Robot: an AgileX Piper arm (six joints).
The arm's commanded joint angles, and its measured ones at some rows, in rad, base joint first. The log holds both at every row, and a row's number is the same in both.
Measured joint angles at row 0: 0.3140 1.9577 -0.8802 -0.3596 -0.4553 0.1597
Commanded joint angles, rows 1 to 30: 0.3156 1.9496 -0.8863 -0.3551 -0.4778 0.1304; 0.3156 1.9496 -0.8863 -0.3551 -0.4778 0.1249; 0.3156 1.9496 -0.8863 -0.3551 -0.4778 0.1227; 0.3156 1.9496 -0.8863 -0.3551 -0.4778 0.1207; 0.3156 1.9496 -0.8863 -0.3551 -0.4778 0.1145; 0.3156 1.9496 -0.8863 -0.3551 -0.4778 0.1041; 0.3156 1.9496 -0.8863 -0.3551 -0.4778 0.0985; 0.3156 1.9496 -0.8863 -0.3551 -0.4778 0.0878; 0.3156 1.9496 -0.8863 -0.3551 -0.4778 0.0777; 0.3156 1.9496 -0.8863 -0.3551 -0.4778 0.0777; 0.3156 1.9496 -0.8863 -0.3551 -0.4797 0.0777; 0.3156 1.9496 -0.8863 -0.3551 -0.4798 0.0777; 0.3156 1.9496 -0.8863 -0.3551 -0.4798 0.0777; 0.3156 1.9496 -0.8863 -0.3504 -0.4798 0.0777; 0.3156 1.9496 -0.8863 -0.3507 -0.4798 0.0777; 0.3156 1.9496 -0.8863 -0.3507 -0.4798 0.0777; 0.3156 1.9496 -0.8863 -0.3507 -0.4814 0.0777; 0.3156 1.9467 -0.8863 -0.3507 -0.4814 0.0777; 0.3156 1.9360 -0.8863 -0.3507 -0.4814 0.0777; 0.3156 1.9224 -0.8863 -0.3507 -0.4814 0.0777; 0.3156 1.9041 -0.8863 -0.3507 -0.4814 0.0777; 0.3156 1.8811 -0.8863 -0.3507 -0.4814 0.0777; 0.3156 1.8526 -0.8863 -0.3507 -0.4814 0.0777; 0.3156 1.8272 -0.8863 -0.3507 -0.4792 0.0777; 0.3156 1.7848 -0.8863 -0.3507 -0.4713 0.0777; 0.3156 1.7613 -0.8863 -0.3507 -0.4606 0.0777; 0.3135 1.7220 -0.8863 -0.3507 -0.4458 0.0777; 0.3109 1.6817 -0.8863 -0.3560 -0.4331 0.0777; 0.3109 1.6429 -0.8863 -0.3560 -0.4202 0.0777; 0.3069 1.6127 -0.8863 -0.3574 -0.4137 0.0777
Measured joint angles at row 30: 0.3140 1.6961 -0.8802 -0.3532 -0.4391 0.0843
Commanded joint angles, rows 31 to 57: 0.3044 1.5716 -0.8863 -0.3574 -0.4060 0.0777; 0.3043 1.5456 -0.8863 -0.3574 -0.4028 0.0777; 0.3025 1.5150 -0.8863 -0.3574 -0.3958 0.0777; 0.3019 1.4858 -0.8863 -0.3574 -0.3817 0.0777; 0.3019 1.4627 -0.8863 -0.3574 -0.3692 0.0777; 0.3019 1.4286 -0.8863 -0.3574 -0.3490 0.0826; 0.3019 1.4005 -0.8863 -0.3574 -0.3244 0.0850; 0.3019 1.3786 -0.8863 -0.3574 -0.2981 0.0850; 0.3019 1.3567 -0.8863 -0.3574 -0.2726 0.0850; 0.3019 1.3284 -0.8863 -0.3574 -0.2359 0.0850; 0.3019 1.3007 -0.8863 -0.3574 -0.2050 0.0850; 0.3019 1.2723 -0.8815 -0.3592 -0.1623 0.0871; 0.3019 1.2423 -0.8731 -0.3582 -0.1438 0.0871; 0.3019 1.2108 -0.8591 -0.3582 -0.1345 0.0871; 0.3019 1.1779 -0.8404 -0.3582 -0.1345 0.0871; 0.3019 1.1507 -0.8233 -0.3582 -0.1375 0.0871; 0.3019 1.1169 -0.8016 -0.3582 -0.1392 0.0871; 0.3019 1.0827 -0.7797 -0.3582 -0.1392 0.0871; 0.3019 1.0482 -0.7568 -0.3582 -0.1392 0.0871; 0.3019 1.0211 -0.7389 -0.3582 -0.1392 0.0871; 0.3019 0.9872 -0.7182 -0.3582 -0.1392 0.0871; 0.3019 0.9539 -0.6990 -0.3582 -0.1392 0.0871; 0.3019 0.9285 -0.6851 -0.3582 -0.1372 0.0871; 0.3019 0.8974 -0.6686 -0.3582 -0.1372 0.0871; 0.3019 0.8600 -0.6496 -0.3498 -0.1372 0.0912; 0.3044 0.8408 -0.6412 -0.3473 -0.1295 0.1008; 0.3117 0.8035 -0.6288 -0.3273 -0.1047 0.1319
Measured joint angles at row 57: 0.3095 0.8744 -0.6613 -0.3517 -0.1398 0.0929
